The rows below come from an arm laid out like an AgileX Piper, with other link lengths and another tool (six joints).
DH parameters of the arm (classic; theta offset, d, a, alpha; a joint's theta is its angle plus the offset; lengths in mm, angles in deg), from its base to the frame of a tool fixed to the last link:
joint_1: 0 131.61 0 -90
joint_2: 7.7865 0 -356.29 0
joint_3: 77.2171 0 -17.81 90
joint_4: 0 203.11 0 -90
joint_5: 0 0 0 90
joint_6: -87.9 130.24 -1.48 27
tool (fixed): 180 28.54 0 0
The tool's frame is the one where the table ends.
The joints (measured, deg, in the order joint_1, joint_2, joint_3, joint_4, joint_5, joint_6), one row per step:
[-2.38 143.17 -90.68 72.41 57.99 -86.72]
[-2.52 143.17 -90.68 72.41 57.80 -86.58]
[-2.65 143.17 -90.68 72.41 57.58 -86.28]
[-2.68 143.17 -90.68 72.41 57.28 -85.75]
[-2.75 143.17 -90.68 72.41 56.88 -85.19]
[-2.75 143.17 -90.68 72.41 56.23 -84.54]
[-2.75 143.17 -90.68 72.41 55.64 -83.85]
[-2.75 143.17 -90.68 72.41 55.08 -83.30]
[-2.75 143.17 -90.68 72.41 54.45 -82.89]
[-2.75 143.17 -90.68 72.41 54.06 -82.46]
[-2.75 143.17 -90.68 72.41 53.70 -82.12]
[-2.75 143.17 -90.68 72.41 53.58 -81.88]
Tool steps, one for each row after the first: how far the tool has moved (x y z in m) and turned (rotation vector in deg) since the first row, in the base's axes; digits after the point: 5 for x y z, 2 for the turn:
[0.00063 -0.00152 -0.00028 -0.11 0.06 -0.34]
[0.00132 -0.00302 -0.00062 -0.20 0.24 -0.78]
[0.00200 -0.00379 -0.00110 -0.31 0.58 -1.31]
[0.00293 -0.00508 -0.00172 -0.47 0.92 -1.96]
[0.00419 -0.00615 -0.00268 -0.79 1.25 -2.75]
[0.00535 -0.00715 -0.00356 -1.05 1.63 -3.53]
[0.00642 -0.00810 -0.00436 -1.32 1.90 -4.22]
[0.00760 -0.00915 -0.00524 -1.67 2.04 -4.87]
[0.00835 -0.00984 -0.00579 -1.84 2.27 -5.38]
[0.00903 -0.01047 -0.00629 -2.01 2.43 -5.81]
[0.00927 -0.01070 -0.00647 -2.04 2.58 -6.03]

